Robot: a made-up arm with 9 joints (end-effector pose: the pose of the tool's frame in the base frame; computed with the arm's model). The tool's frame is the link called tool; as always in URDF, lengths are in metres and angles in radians. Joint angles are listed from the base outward.
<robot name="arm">
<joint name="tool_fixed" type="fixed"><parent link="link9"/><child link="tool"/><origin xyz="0.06 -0.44 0.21" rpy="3.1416 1.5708 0"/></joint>
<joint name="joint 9" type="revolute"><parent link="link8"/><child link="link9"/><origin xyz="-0.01 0.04 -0.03"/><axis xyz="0.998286 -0.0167 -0.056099"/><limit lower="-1.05" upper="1.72"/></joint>
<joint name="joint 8" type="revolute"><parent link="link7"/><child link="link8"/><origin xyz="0.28 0.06 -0.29"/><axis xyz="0 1 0"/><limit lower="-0.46" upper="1.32"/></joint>
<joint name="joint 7" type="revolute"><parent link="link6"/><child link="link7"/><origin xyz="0.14 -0.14 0.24"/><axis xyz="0 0 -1"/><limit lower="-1.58" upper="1.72"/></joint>
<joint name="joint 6" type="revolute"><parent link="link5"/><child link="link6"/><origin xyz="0.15 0.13 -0.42"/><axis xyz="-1 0 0"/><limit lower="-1.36" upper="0.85"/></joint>
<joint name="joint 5" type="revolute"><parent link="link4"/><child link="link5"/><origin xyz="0.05 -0.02 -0.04"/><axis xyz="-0.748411 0.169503 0.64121"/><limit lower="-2.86" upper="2.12"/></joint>
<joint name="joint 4" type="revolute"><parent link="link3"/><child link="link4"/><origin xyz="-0.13 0.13 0.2"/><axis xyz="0.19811 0.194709 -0.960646"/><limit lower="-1.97" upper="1.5"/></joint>
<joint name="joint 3" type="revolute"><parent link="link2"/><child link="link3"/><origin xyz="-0.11 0.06 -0.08"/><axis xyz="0 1 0"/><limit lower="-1.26" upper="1.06"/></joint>
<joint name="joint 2" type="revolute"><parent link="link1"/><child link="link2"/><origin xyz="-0.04 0.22 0.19"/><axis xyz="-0.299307 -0.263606 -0.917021"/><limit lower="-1.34" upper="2.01"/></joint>
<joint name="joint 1" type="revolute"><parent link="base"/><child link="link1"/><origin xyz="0.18 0.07 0.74"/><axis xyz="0.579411 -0.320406 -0.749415"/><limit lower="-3.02" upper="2.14"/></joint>
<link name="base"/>
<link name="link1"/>
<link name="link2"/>
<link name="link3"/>
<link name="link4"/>
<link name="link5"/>
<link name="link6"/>
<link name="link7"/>
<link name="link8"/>
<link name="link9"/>
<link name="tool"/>
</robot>
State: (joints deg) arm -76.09 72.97 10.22 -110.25 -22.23 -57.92 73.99 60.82 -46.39
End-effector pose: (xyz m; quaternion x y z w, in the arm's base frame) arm 0.6347 0.0351 -0.1867 -0.2075 -0.3021 -0.8301 0.4202
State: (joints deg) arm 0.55 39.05 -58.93 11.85 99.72 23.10 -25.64 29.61 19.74
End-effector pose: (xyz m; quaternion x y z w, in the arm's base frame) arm 0.6201 0.1710 1.2206 0.1838 -0.7453 -0.5663 0.3000
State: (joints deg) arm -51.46 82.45 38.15 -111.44 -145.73 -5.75 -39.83 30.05 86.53
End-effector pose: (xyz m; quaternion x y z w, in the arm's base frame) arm 0.4379 1.0244 -0.0832 -0.1012 -0.5778 0.3602 0.7254
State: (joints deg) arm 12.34 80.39 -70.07 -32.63 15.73 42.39 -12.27 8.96 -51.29
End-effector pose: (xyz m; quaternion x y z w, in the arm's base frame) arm 1.0239 0.3629 1.1045 -0.2301 -0.9102 -0.0426 0.3417
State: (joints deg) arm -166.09 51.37 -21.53 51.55 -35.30 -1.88 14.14 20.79 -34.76
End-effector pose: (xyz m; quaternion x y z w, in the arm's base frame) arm 0.4926 0.2133 1.1068 0.6510 -0.0681 -0.5248 0.5442
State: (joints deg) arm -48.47 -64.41 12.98 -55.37 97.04 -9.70 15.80 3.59 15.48
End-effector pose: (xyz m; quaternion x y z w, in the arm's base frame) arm -0.7803 0.6824 0.8246 0.0040 0.6732 0.1061 0.7318
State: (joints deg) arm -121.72 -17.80 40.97 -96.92 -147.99 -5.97 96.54 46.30 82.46
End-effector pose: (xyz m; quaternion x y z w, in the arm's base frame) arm -1.0670 -0.1167 1.1769 -0.6100 0.7449 -0.0220 0.2692
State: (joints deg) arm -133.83 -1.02 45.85 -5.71 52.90 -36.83 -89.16 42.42 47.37
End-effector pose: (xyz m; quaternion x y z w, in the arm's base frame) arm 0.0907 -0.7609 0.9569 -0.9009 -0.3088 -0.2254 0.2054
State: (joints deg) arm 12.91 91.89 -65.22 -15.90 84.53 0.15 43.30 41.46 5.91
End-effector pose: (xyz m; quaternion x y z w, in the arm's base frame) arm 0.3353 0.4979 1.5185 -0.1611 0.9788 0.0905 0.0888
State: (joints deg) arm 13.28 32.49 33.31 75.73 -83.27 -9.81 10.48 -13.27 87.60
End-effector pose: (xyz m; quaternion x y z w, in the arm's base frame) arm -0.2748 0.1586 -0.0043 -0.4886 0.3938 -0.7175 0.3024
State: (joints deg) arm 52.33 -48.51 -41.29 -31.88 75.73 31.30 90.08 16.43 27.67
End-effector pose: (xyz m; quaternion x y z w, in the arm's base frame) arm -0.0101 -0.0489 1.2216 -0.9436 0.0687 -0.2544 0.2006
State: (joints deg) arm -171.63 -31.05 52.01 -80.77 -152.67 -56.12 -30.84 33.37 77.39
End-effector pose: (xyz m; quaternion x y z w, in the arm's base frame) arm -0.4398 -0.9187 1.5457 -0.3801 0.4022 0.7449 0.3727
